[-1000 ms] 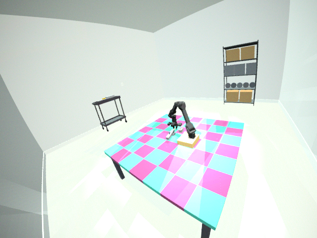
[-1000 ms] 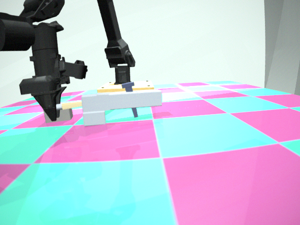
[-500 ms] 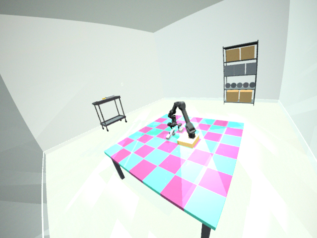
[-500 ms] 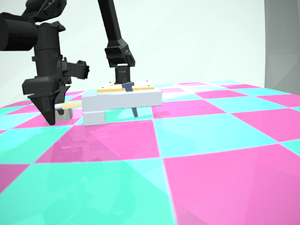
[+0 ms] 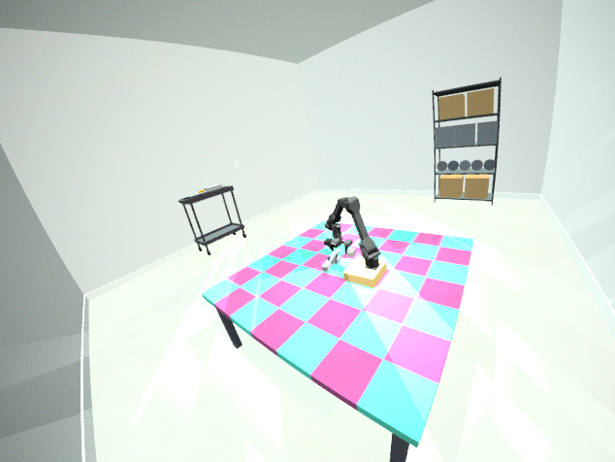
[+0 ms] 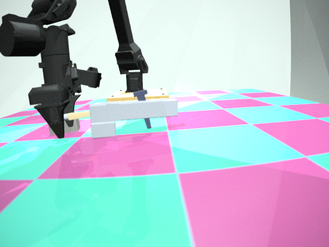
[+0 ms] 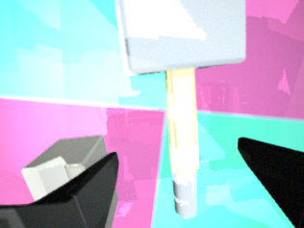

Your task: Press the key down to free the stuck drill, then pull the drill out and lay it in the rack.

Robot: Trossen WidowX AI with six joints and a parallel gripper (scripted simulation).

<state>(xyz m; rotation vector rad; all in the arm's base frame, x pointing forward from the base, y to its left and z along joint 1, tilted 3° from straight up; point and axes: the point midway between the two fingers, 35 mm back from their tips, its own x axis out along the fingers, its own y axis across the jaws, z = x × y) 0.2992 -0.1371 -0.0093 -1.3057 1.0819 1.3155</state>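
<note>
The drill is 1 cm behind my gripper tip, 4 cm to the left of it and 3 cm above it. Round my gripper tip: blue t-shaped key 3 cm behind, 17 cm to the left, 4 cm above; then small grey block 7 cm behind, 3 cm to the right; then white housing block 2 cm behind, 14 cm to the left, 2 cm above.
</note>
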